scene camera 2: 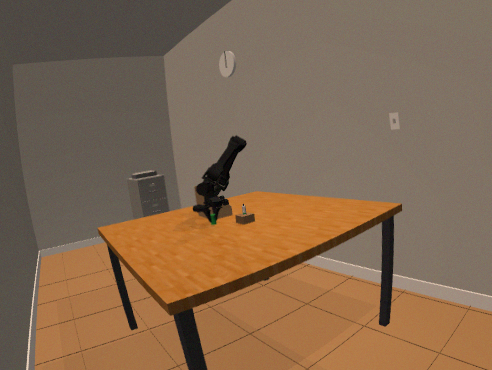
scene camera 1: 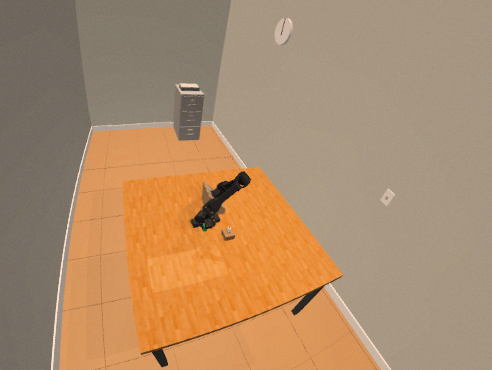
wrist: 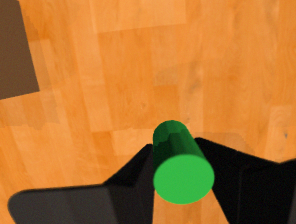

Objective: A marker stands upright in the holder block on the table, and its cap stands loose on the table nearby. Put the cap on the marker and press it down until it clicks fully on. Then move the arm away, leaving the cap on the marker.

Note:
My gripper (wrist: 173,146) holds a green cap (wrist: 181,174).

